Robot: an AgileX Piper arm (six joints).
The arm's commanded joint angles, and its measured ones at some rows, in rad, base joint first. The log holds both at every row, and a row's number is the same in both.
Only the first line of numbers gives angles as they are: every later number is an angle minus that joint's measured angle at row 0.
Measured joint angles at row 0:
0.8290 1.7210 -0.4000 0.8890 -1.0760 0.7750
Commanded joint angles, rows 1 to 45:
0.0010 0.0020 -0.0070 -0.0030 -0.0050 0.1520
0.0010 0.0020 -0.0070 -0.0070 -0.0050 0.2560
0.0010 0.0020 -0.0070 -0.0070 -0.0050 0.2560
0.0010 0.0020 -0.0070 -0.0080 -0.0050 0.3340
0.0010 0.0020 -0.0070 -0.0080 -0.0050 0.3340
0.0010 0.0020 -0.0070 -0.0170 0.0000 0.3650
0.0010 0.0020 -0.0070 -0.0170 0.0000 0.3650
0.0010 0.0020 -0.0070 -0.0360 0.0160 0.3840
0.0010 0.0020 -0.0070 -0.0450 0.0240 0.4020
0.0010 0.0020 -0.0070 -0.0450 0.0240 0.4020
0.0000 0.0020 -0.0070 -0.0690 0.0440 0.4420
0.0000 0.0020 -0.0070 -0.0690 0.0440 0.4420
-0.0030 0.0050 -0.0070 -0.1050 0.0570 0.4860
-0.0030 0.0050 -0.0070 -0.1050 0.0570 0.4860
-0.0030 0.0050 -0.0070 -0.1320 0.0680 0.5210
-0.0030 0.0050 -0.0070 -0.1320 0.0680 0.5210
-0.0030 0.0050 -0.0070 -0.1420 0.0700 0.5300
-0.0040 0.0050 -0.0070 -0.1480 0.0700 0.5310
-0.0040 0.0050 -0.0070 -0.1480 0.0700 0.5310
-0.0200 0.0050 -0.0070 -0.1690 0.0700 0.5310
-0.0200 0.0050 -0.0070 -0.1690 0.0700 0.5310
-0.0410 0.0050 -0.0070 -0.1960 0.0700 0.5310
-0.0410 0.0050 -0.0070 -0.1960 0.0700 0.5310
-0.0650 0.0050 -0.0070 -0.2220 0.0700 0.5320
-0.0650 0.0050 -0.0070 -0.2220 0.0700 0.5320
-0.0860 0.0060 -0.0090 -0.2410 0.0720 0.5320
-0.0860 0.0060 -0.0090 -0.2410 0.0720 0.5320
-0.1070 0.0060 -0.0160 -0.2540 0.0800 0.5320
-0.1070 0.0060 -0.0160 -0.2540 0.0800 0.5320
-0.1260 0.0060 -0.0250 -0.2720 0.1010 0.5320
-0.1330 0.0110 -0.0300 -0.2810 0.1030 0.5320
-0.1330 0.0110 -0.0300 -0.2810 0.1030 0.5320
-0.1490 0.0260 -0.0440 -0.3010 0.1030 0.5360
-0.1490 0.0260 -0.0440 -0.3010 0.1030 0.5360
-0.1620 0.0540 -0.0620 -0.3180 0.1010 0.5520
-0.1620 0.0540 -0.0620 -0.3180 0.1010 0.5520
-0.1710 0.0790 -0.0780 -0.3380 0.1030 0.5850
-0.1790 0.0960 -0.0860 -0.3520 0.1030 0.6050
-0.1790 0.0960 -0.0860 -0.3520 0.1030 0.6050
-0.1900 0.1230 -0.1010 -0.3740 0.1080 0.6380
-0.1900 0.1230 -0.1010 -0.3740 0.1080 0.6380
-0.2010 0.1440 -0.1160 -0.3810 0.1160 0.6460
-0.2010 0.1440 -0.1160 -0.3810 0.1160 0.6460
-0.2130 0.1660 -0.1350 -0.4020 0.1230 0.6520
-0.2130 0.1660 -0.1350 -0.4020 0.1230 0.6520
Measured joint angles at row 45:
-0.1960 0.1430 -0.1100 -0.3650 0.1110 0.6330
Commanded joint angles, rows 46 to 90:
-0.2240 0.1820 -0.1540 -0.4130 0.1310 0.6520
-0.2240 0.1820 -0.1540 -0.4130 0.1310 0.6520
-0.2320 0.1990 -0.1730 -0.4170 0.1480 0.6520
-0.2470 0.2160 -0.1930 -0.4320 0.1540 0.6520
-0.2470 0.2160 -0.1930 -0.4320 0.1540 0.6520
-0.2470 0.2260 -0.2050 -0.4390 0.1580 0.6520
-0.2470 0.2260 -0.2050 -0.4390 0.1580 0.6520
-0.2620 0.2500 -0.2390 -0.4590 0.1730 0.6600
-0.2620 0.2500 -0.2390 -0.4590 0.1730 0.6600
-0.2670 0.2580 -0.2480 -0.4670 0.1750 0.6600
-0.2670 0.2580 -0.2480 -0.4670 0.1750 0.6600
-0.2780 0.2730 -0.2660 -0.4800 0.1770 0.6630
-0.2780 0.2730 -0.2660 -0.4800 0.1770 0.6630
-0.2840 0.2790 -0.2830 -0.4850 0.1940 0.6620
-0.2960 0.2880 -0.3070 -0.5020 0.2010 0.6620
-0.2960 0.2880 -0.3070 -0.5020 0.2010 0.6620
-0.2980 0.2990 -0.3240 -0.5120 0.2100 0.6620
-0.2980 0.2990 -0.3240 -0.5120 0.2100 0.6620
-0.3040 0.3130 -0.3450 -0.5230 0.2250 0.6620
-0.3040 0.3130 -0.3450 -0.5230 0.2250 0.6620
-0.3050 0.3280 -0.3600 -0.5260 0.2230 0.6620
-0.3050 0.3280 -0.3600 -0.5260 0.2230 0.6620
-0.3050 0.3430 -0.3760 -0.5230 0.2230 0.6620
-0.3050 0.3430 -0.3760 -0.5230 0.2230 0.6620
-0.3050 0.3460 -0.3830 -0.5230 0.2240 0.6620
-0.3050 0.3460 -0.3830 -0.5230 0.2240 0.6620
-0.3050 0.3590 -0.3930 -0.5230 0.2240 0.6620
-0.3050 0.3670 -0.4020 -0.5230 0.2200 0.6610
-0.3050 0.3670 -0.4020 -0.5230 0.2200 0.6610
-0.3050 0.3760 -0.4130 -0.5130 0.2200 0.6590
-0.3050 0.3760 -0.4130 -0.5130 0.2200 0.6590
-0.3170 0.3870 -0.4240 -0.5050 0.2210 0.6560
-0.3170 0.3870 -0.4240 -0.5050 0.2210 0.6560
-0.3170 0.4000 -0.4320 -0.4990 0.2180 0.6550
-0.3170 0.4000 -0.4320 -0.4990 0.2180 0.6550
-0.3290 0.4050 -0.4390 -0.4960 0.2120 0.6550
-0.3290 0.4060 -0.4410 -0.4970 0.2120 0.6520
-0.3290 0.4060 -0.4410 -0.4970 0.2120 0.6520
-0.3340 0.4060 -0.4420 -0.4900 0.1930 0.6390
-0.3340 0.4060 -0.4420 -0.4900 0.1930 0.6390
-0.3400 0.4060 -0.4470 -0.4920 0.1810 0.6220
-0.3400 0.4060 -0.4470 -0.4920 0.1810 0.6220
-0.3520 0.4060 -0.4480 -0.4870 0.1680 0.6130
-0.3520 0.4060 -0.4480 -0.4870 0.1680 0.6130
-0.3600 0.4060 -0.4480 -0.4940 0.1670 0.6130
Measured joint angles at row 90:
-0.3410 0.4080 -0.4330 -0.4920 0.2100 0.6360
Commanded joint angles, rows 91 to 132:
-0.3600 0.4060 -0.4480 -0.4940 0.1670 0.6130
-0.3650 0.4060 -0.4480 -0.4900 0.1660 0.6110
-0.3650 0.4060 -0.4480 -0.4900 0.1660 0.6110
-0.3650 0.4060 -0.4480 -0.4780 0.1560 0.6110
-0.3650 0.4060 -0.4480 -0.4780 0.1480 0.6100
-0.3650 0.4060 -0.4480 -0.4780 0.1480 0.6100
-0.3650 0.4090 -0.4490 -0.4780 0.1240 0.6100
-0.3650 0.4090 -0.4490 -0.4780 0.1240 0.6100
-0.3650 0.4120 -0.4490 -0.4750 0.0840 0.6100
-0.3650 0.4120 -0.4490 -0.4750 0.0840 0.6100
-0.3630 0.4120 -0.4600 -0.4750 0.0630 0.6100
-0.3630 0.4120 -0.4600 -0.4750 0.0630 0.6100
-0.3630 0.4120 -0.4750 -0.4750 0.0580 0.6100
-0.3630 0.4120 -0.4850 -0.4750 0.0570 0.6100
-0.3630 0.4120 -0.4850 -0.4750 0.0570 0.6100
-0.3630 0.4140 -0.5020 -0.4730 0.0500 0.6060
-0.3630 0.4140 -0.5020 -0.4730 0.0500 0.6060
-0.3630 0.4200 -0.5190 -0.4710 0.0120 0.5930
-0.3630 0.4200 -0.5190 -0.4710 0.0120 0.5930
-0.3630 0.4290 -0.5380 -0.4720 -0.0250 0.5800
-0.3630 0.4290 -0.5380 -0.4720 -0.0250 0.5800
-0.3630 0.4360 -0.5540 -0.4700 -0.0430 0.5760
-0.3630 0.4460 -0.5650 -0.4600 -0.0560 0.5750
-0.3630 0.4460 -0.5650 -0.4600 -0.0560 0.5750
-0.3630 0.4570 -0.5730 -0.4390 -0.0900 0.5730
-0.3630 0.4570 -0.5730 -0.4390 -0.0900 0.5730
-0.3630 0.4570 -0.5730 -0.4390 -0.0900 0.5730
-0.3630 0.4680 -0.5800 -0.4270 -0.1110 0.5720
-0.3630 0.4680 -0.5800 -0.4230 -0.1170 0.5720
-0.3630 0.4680 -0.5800 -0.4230 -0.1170 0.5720
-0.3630 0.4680 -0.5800 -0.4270 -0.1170 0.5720
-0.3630 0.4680 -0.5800 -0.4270 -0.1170 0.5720
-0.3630 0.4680 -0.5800 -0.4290 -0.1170 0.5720
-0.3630 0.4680 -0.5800 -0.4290 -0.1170 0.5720
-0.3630 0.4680 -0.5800 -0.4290 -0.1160 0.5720
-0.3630 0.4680 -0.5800 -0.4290 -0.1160 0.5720
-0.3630 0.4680 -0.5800 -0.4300 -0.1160 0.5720
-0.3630 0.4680 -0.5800 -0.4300 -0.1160 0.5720
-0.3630 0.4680 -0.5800 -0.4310 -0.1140 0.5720
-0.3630 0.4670 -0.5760 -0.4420 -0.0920 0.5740
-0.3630 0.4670 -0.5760 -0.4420 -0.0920 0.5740
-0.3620 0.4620 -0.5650 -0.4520 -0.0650 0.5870
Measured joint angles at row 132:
-0.3250 0.4780 -0.4950 -0.4320 0.1430 0.5940
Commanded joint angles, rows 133 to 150:
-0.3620 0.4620 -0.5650 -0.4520 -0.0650 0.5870
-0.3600 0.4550 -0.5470 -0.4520 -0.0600 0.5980
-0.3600 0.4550 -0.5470 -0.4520 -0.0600 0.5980
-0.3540 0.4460 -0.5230 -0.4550 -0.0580 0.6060
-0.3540 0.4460 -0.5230 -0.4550 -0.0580 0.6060
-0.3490 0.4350 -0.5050 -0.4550 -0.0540 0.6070
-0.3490 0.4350 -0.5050 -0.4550 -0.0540 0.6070
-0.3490 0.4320 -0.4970 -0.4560 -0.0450 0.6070
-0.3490 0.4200 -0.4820 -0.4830 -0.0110 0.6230
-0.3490 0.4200 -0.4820 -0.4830 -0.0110 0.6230
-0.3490 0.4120 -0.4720 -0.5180 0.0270 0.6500
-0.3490 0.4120 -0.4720 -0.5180 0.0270 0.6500
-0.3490 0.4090 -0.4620 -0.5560 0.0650 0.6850
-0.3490 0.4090 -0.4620 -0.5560 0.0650 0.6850
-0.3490 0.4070 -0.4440 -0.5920 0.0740 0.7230
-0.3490 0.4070 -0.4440 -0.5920 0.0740 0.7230
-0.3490 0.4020 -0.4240 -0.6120 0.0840 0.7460
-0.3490 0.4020 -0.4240 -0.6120 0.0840 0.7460
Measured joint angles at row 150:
-0.3430 0.4330 -0.4320 -0.5500 0.1410 0.7060
